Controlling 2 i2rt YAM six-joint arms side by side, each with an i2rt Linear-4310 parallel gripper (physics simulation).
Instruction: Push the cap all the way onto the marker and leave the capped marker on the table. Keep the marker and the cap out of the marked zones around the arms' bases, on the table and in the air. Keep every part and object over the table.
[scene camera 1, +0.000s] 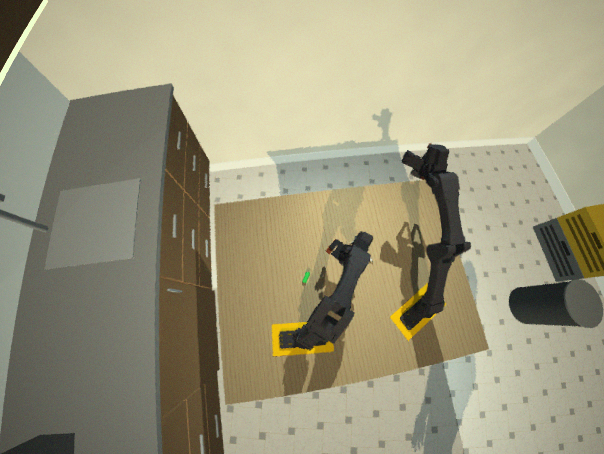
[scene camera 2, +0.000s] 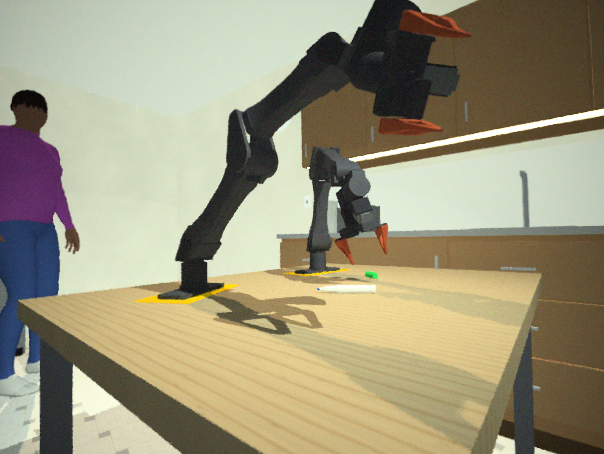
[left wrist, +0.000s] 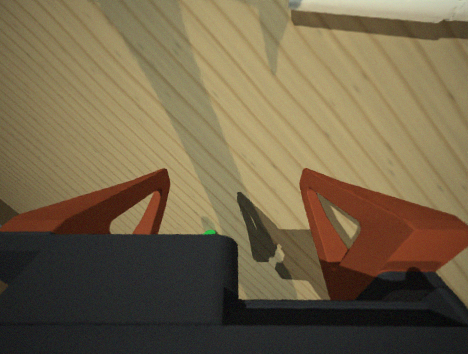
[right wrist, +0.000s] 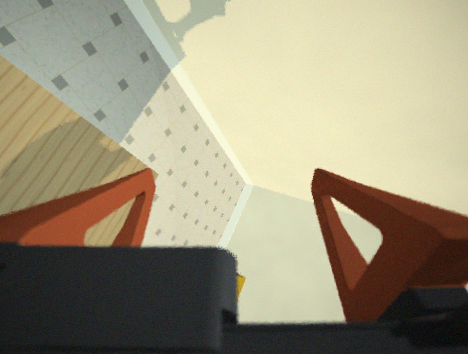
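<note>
The white marker lies flat on the table, its blue tip bare. In scene camera 1 the left arm hides most of the marker; in the left wrist view part of the marker shows at the top right. The green cap lies apart from it; it peeks out above the gripper body in the left wrist view. My left gripper is open and empty, pointing down above the table near both. My right gripper is open and empty, high up, far from both.
Yellow marked zones surround the left base and the right base. The wooden table has its far edge below the right gripper in scene camera 1. A cabinet row stands at the left there; a person stands left in scene camera 2.
</note>
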